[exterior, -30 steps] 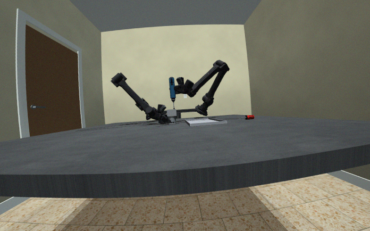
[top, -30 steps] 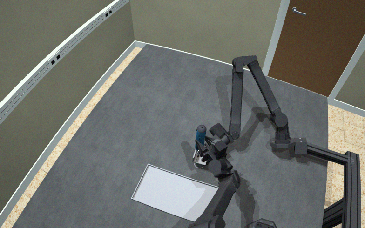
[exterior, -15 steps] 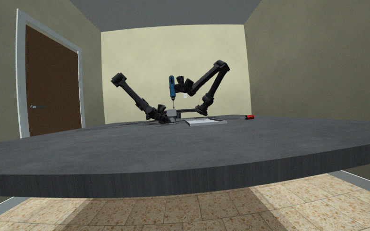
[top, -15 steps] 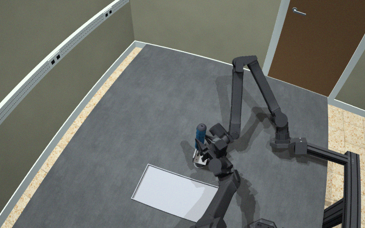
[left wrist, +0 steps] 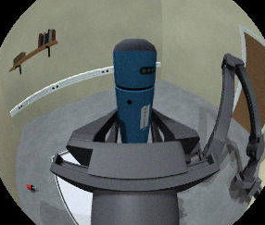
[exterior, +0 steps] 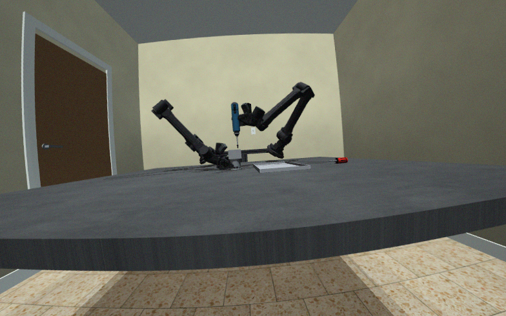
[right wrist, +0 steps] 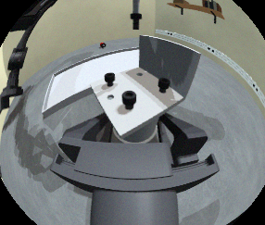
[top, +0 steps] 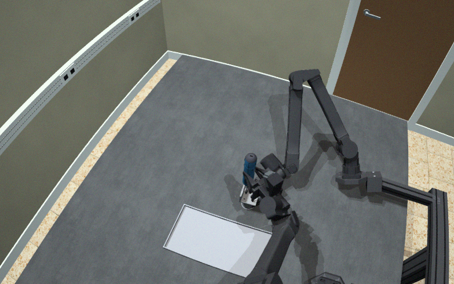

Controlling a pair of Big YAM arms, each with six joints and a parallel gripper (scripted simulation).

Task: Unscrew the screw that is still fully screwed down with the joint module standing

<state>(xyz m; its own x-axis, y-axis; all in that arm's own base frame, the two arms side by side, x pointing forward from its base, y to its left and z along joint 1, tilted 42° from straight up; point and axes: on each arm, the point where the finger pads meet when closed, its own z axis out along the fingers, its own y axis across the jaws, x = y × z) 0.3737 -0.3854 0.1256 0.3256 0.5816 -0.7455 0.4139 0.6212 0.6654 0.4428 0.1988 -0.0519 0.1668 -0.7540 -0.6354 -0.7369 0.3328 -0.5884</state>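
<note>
My right hand is 50 mm below the grey bracket. Round my right hand: flat white tray (220 mm to the left, 40 mm ahead, 20 mm below); red-handled screwdriver (550 mm to the left, 100 mm ahead, 10 mm below).
</note>
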